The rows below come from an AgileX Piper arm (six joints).
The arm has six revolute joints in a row. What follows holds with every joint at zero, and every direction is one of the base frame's.
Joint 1 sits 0.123 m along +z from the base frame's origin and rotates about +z.
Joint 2 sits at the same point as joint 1 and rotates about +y.
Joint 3 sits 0.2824 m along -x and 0.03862 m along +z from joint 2 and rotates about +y.
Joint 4 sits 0.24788 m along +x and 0.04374 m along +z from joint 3 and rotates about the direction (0.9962, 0, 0.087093).
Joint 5 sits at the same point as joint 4 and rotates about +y.
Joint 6 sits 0.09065 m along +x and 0.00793 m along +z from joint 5 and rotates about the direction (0.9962, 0, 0.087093).
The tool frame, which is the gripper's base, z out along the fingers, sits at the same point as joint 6; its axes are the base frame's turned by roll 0, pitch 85 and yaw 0 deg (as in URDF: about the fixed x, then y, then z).
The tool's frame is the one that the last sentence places.
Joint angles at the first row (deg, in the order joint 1, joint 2, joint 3, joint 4, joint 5, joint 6):
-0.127, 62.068, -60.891, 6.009, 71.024, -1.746
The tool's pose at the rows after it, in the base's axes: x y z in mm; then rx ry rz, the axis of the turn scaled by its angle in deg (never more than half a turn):
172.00, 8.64, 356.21, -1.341, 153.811, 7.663
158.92, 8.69, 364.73, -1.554, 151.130, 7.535
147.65, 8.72, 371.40, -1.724, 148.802, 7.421
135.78, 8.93, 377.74, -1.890, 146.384, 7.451
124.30, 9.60, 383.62, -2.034, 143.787, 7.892
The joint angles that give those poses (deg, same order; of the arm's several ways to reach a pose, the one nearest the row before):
-0.127, 58.688, -60.891, 6.009, 71.271, -1.746
-0.126, 55.652, -60.892, 6.008, 71.623, -1.745
-0.129, 53.092, -60.892, 6.010, 71.852, -1.749
-0.127, 50.457, -60.890, 6.121, 72.070, -1.746
-0.131, 47.903, -60.890, 6.556, 72.052, -1.750

